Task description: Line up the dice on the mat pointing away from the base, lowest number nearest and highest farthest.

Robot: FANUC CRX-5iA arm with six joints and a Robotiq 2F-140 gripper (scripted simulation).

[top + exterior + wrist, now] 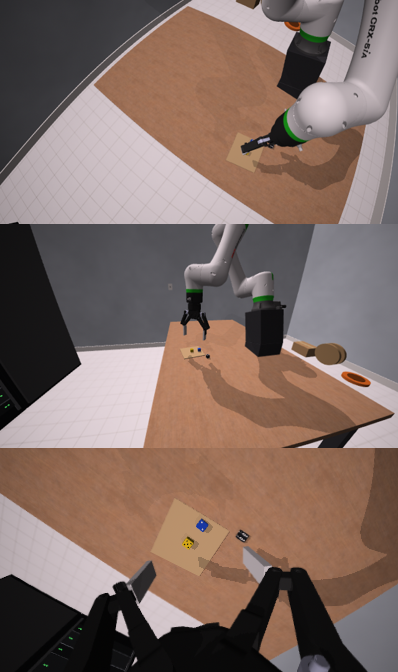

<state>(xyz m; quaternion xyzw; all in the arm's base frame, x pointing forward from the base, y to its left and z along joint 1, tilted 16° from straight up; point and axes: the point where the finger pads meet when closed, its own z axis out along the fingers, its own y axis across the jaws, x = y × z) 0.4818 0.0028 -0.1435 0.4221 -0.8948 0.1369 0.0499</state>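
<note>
The black die lies 8 cm behind my hand, 6 cm to the left of it and 12 cm below it. Also, from my hand: blue die 4 cm behind, 2 cm to the right, 11 cm below; yellow die 2 cm ahead, 2 cm to the right, 11 cm below; tan mat 2 cm ahead, 2 cm to the right, 12 cm below.
</note>
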